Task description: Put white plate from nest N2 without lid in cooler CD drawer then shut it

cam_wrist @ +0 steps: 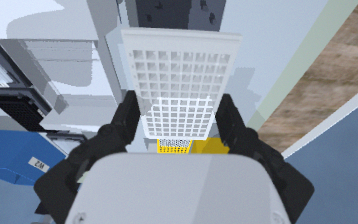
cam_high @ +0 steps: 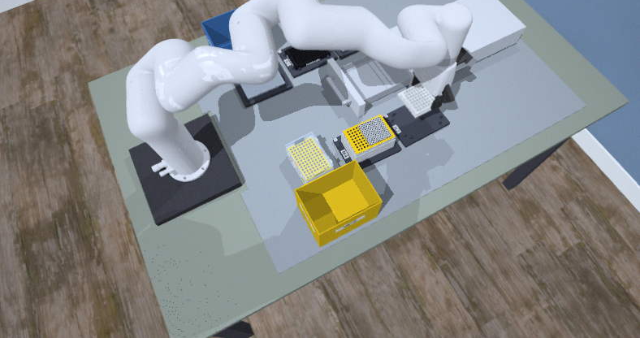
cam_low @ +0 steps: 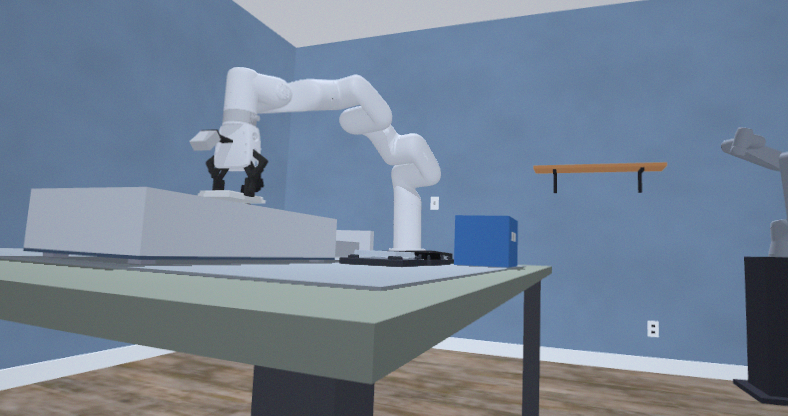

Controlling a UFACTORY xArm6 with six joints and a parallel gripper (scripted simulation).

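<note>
Now: the drawer 190 mm to the left of my hand, 120 mm below it and 20 mm behind it. The rest, counted from my hand: white plate: 10 mm below; cooler CD: 190 mm to the left, 120 mm ahead, 110 mm below; yellow tip rack: 180 mm behind, 90 mm below.
</note>
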